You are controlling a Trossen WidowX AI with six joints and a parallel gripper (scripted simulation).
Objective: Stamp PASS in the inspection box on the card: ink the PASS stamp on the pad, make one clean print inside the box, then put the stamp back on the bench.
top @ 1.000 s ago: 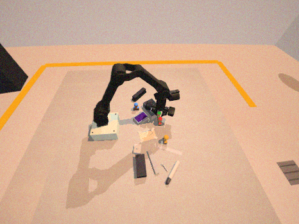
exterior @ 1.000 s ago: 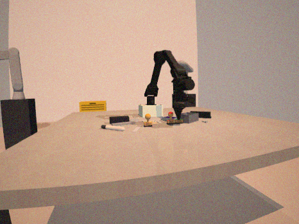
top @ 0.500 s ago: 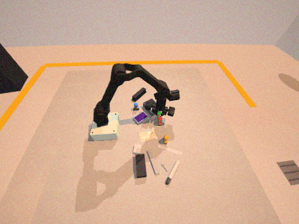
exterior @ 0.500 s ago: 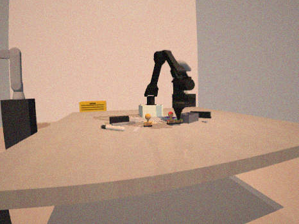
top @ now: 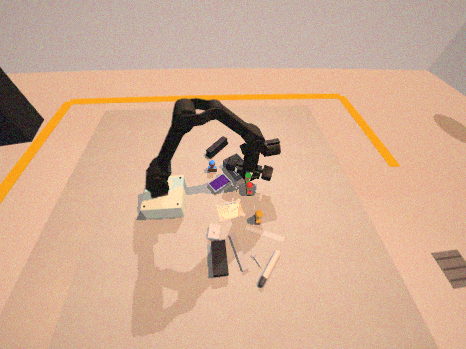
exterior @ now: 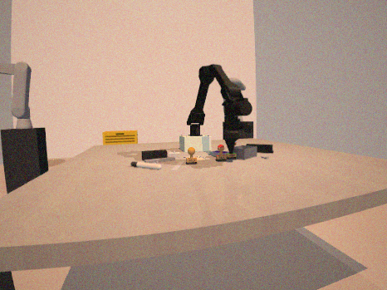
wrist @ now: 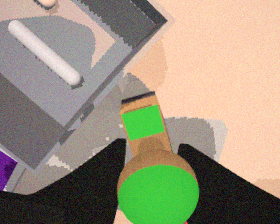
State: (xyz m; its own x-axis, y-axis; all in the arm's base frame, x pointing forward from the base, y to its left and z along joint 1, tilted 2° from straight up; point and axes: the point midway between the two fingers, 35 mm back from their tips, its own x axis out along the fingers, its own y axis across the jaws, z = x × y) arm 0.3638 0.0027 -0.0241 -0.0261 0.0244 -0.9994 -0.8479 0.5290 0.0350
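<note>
Now: the red-knobbed stamp 1 cm behind my gripper tip, 5 cm to the right of it and 1 cm below it. From my gripper tip the other things lie so: green-knobbed stamp: right at my gripper tip; then grey tray: 3 cm behind, 8 cm to the left, 2 cm below; then purple ink pad: 12 cm behind, 2 cm to the left, 2 cm below.
</note>
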